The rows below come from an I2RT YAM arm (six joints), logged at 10 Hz.
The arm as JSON. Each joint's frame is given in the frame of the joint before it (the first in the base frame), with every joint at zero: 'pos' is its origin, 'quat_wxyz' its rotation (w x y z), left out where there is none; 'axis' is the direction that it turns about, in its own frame. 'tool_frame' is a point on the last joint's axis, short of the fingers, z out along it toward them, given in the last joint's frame.
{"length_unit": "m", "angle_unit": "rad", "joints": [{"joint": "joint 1", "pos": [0.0, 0.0, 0.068], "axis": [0.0, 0.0, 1.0]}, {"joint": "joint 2", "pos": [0.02, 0.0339, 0.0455], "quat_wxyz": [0.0, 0.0, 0.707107, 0.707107], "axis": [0.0, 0.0, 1.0]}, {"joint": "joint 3", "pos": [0.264, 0.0, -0.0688], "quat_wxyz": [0.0, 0.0, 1.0, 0.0], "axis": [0.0, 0.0, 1.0]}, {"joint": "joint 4", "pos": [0.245, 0.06, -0.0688], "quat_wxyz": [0.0, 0.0, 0.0, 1.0], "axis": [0.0, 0.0, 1.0]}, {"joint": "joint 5", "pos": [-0.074, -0.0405, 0.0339], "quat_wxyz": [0.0, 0.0, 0.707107, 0.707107], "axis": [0.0, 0.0, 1.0]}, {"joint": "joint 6", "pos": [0.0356, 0.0, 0.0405], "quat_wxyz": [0.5, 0.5, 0.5, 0.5], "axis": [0.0, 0.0, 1.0]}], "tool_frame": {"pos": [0.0, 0.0, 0.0], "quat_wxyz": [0.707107, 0.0, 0.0, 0.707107]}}
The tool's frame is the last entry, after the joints.
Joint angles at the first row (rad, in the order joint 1, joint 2, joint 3, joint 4, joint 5, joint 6):
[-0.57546 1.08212 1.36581 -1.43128 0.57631 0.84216]
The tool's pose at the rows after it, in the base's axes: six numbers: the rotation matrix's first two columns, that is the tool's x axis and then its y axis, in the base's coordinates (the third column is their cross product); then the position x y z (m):
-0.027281, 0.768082, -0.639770, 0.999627, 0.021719, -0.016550, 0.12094, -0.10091, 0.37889
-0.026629, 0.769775, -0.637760, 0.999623, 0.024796, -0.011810, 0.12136, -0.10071, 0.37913
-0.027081, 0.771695, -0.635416, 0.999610, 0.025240, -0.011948, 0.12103, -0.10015, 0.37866
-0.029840, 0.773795, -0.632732, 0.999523, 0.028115, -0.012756, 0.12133, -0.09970, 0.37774
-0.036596, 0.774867, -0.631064, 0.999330, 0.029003, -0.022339, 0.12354, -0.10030, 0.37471
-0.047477, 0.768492, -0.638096, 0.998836, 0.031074, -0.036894, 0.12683, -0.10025, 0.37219
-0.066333, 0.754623, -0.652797, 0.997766, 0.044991, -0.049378, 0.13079, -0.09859, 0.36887
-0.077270, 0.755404, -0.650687, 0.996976, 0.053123, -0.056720, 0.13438, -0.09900, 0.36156
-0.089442, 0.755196, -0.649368, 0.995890, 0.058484, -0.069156, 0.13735, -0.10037, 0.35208
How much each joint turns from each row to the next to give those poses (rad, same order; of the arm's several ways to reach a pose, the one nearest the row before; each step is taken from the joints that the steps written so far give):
[0.00175 -0.00191 0.00314 -0.00263 -0.00958 0.00153]
[0.00156 0.00041 0.00129 0.00113 -0.00505 0.00079]
[0.00153 -0.00166 -0.00212 -0.00264 -0.00175 0.00240]
[0.00306 -0.00058 -0.00365 -0.00029 -0.00211 0.00141]
[0.00530 0.00534 -0.00987 0.00452 0.00517 0.00304]
[0.01483 0.00751 -0.00773 0.00500 0.01955 0.00615]
[0.02605 0.00105 -0.01643 0.01679 0.02588 0.00153]
[0.00902 0.00126 -0.03063 0.02425 0.00210 0.00021]
[0.00227 -0.00084 -0.04075 0.03237 0.00420 -0.00616]

